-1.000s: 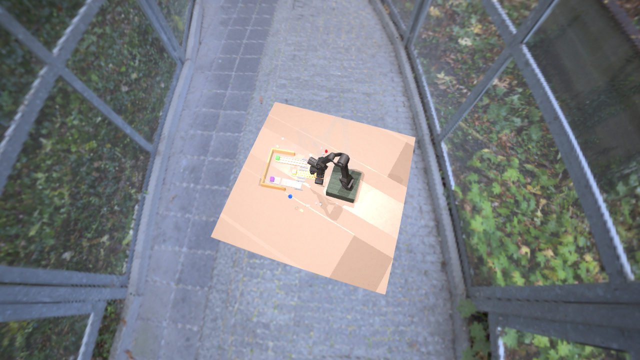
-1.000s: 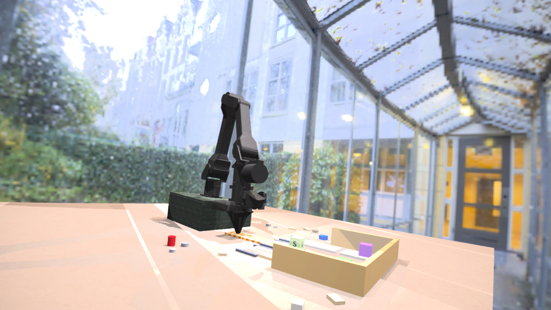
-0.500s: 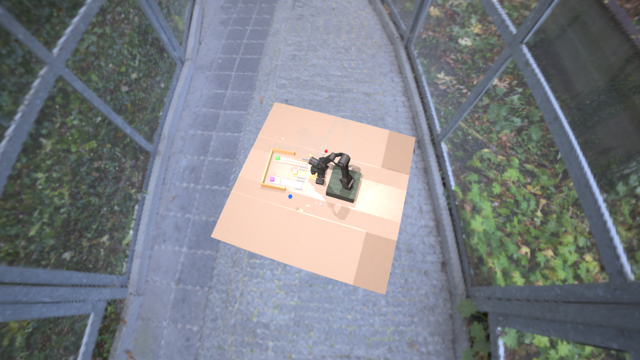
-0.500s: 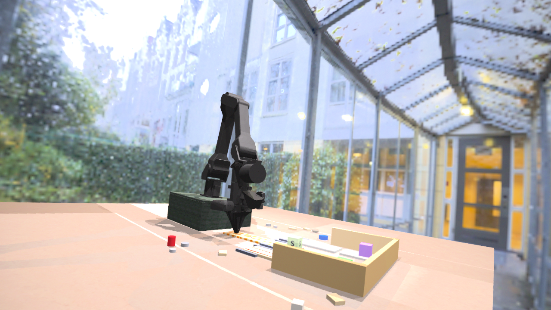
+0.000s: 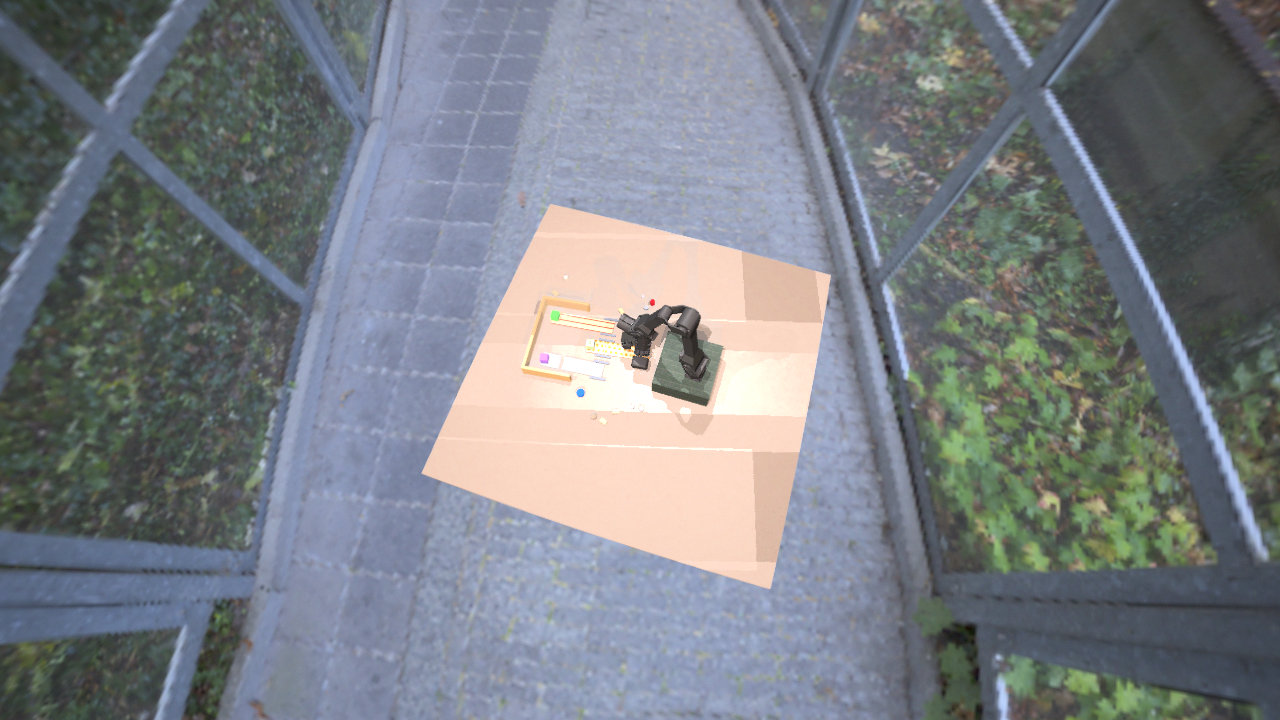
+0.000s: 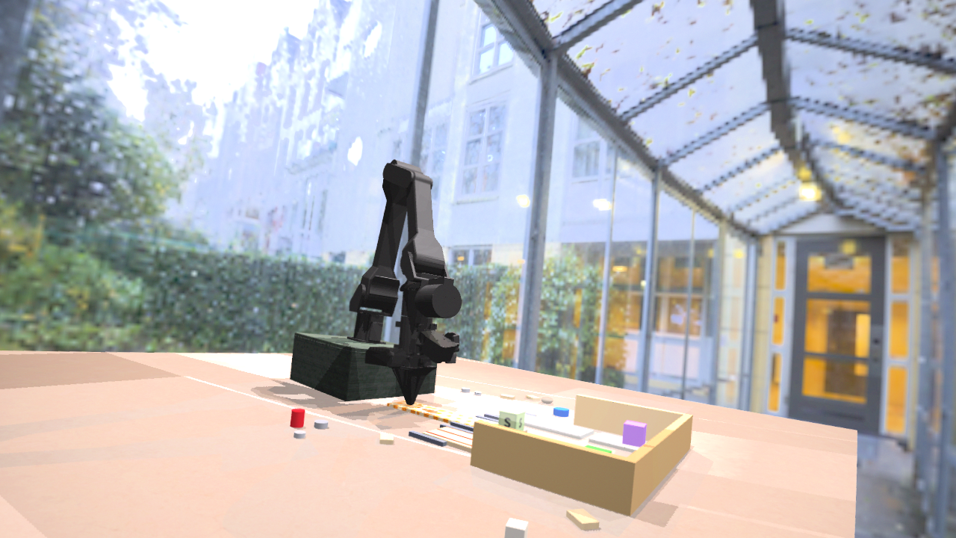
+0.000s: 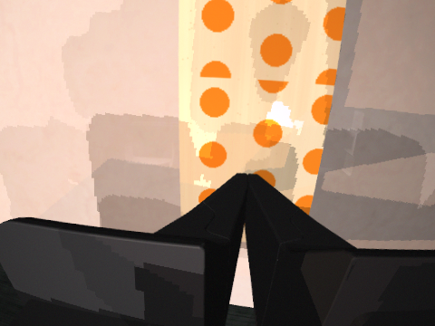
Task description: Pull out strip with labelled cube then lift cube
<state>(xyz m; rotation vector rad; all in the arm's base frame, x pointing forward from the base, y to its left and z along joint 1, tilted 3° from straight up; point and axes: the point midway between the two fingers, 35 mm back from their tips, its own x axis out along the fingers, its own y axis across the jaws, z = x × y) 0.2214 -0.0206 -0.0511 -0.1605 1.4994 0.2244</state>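
Right now my gripper tip is 190 mm short of the white strip and 140 mm to the right of it.
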